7 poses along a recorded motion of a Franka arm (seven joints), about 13 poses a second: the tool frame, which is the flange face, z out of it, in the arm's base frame.
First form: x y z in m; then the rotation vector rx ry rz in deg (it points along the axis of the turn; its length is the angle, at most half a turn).
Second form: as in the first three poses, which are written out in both.
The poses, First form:
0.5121 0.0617 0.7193 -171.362 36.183 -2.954
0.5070 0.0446 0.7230 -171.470 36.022 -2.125
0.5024 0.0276 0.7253 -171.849 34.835 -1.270
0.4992 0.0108 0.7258 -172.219 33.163 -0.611
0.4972 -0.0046 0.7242 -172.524 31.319 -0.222
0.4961 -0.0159 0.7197 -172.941 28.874 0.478
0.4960 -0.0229 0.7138 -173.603 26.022 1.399
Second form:
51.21 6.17 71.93 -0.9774 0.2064 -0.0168 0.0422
50.70 4.46 72.30 -0.9777 0.2054 -0.0121 0.0417
50.24 2.76 72.53 -0.9792 0.1985 -0.0072 0.0406
49.92 1.08 72.58 -0.9812 0.1889 -0.0035 0.0403
49.72 -0.46 72.42 -0.9831 0.1785 -0.0013 0.0406
49.61 -1.59 71.97 -0.9855 0.1645 0.0027 0.0407
49.60 -2.29 71.38 -0.9882 0.1481 0.0080 0.0388

